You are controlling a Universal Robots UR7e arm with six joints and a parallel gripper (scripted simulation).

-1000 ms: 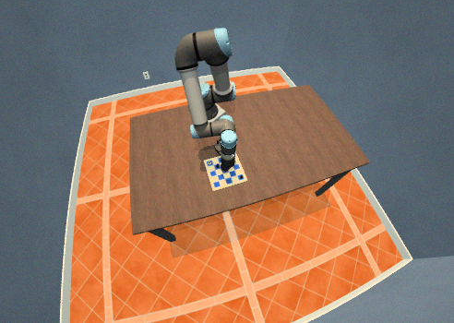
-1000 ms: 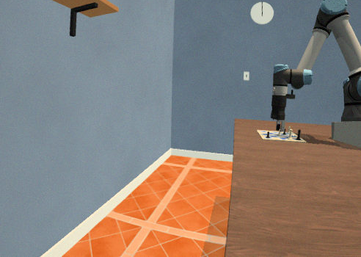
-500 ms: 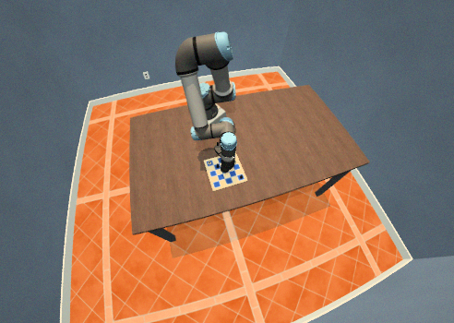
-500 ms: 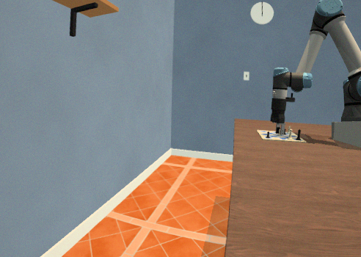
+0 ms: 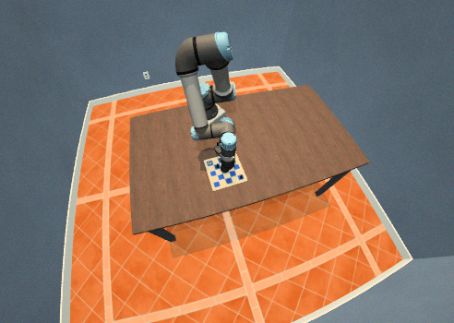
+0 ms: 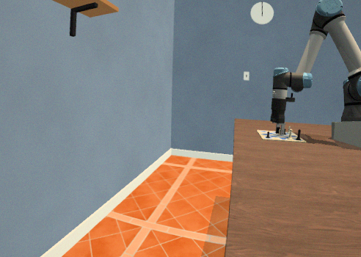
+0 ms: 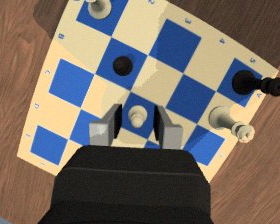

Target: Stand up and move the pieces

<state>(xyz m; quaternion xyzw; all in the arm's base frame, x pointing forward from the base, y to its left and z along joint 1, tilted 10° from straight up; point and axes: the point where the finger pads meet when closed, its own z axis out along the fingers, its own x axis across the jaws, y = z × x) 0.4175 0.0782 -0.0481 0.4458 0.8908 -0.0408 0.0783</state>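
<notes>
My gripper is now 10 mm above the small white piece. Round my hand: tall black piece 90 mm behind, 60 mm to the left; then cream chessboard 30 mm below.
</notes>
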